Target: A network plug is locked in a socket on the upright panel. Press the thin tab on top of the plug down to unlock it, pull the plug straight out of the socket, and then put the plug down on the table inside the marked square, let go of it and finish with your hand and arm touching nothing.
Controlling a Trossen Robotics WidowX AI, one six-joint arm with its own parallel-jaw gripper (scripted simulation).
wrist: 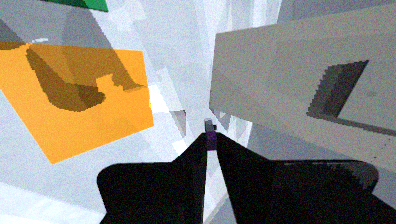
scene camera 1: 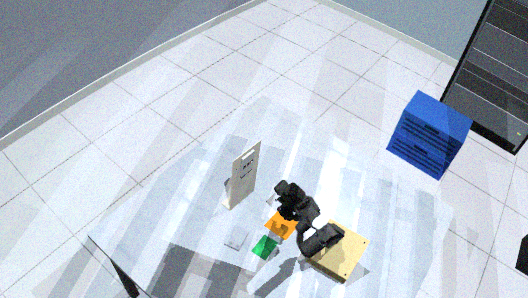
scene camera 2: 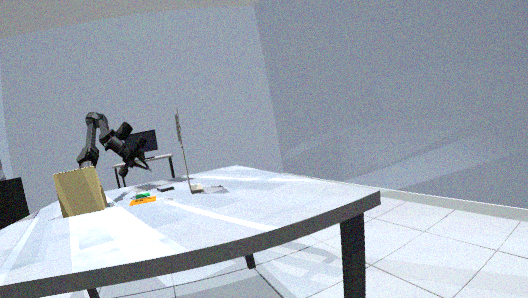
Labels:
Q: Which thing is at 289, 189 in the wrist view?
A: The gripper.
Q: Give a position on a beige panel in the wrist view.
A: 319, 80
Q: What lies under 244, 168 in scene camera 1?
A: A beige panel.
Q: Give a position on an orange square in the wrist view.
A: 72, 99

